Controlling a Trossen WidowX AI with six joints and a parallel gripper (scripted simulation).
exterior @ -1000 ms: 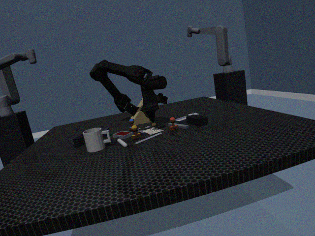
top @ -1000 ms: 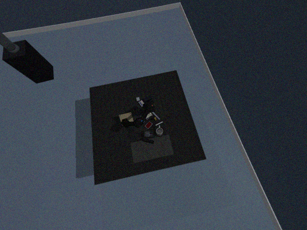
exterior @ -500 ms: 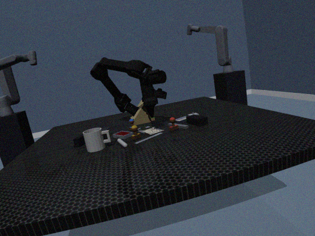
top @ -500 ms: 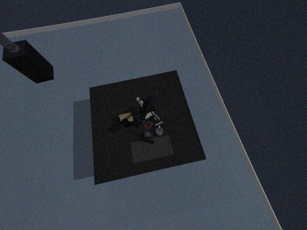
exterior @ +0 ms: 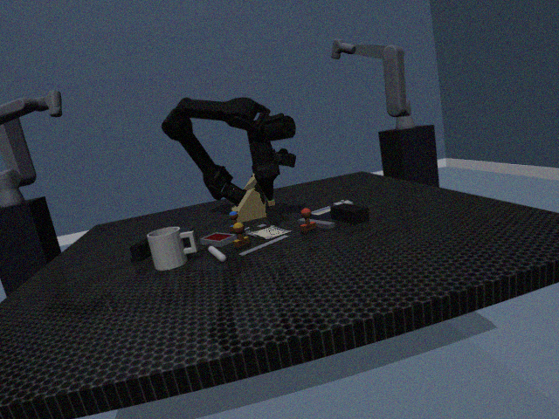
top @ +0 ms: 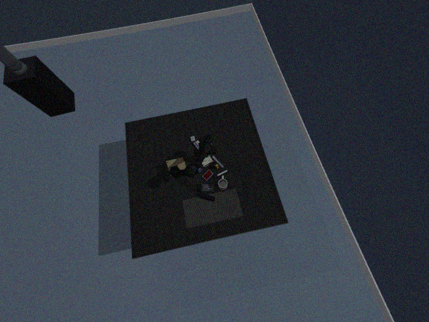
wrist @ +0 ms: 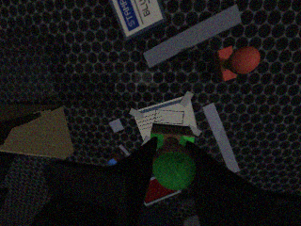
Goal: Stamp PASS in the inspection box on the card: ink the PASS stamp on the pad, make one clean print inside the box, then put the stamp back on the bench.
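Right now the blue-labelled box is 40 mm behind my gripper tip, 160 mm to the left of it and 80 mm below it. Also, from my gripper tip: red-knobbed stamp 80 mm ahead, 70 mm to the left, 70 mm below; green-knobbed stamp right at my gripper tip; white card 10 mm to the right, 100 mm below.
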